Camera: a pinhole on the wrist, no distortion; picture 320 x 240 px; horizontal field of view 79.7 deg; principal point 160.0 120.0 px. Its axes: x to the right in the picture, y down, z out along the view. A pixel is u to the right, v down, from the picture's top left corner.
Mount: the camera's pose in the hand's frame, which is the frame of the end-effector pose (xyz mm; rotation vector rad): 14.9 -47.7 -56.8 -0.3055 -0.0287 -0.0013
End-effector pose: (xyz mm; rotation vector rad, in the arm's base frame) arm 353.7 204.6 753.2 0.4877 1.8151 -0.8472
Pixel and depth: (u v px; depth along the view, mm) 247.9 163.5 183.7
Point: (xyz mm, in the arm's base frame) 417.4 151.0 627.1
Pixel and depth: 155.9 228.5 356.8
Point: 663.9 208.7 623.5
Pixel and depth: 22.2 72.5 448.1
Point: 715.0 -83.1 966.2
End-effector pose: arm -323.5 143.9 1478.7 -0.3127 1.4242 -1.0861
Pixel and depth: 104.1 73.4 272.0
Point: -125.1 91.3 1590.2
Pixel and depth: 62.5 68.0 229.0
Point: -159.8 131.3 1611.2
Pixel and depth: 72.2 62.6 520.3
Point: 134.8 102.0 1755.4
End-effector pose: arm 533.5 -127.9 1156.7 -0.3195 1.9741 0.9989
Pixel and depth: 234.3 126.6 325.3
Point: 572.6 121.3 1009.1
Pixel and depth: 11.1 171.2 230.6
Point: 671.0 3.0 1293.6
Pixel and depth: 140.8 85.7 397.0
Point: 755.0 125.8 1087.3
